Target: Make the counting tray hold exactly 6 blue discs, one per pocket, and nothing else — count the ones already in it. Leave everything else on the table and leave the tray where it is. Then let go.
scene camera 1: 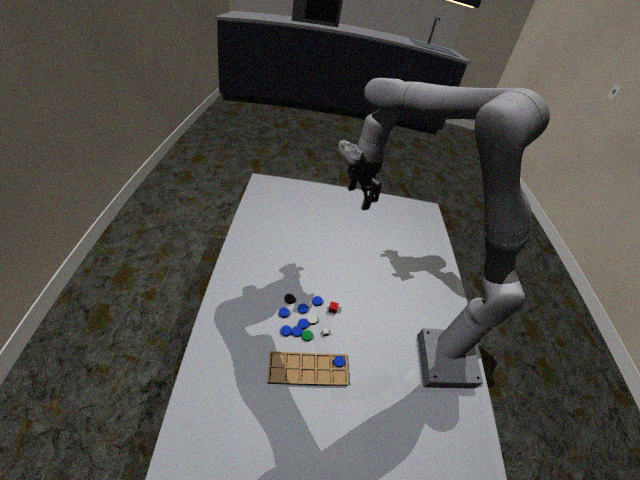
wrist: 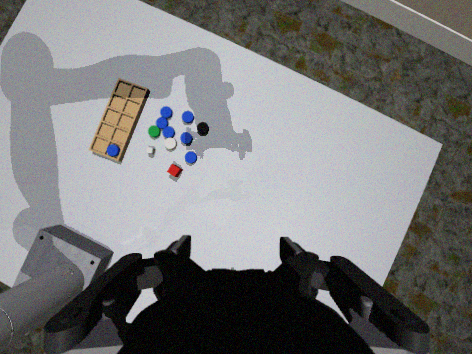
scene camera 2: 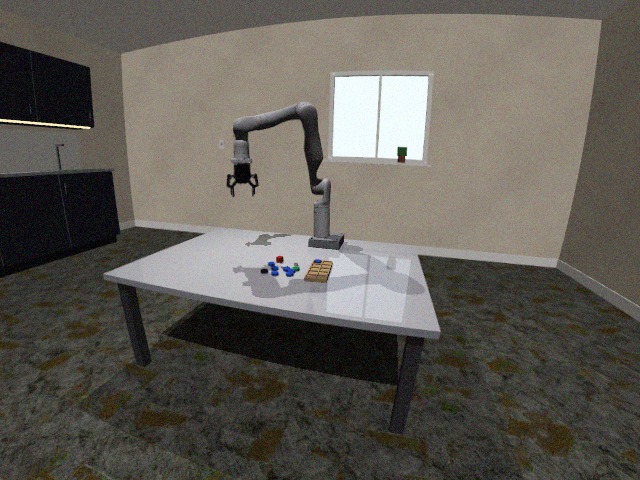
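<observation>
The wooden counting tray (scene camera 1: pixel 308 384) (scene camera 2: pixel 316 272) (wrist: pixel 117 119) has two rows of pockets. One blue disc (scene camera 1: pixel 339 361) (scene camera 2: pixel 317 261) (wrist: pixel 113 150) lies in an end pocket, at the tray's far right in scene camera 1; the other pockets look empty. Several loose blue discs lie on the table beside the tray. Three of them, a first blue disc (scene camera 1: pixel 285 330) (wrist: pixel 166 112), a second blue disc (scene camera 1: pixel 297 331) (wrist: pixel 161 123) and a third blue disc (scene camera 1: pixel 303 323) (wrist: pixel 168 132), lie close together in a row. My gripper (scene camera 1: pixel 359 197) (scene camera 2: pixel 242 194) (wrist: pixel 235 245) is open and empty, high above the table, well away from the discs.
A green disc (scene camera 1: pixel 307 335) (wrist: pixel 154 131) lies against the blue row. A white disc (scene camera 1: pixel 312 319) (wrist: pixel 170 143), a black disc (scene camera 1: pixel 290 298) (wrist: pixel 202 128), a red block (scene camera 1: pixel 333 306) (wrist: pixel 174 170) and a small white cube (scene camera 1: pixel 325 332) (wrist: pixel 151 150) lie around the blue discs.
</observation>
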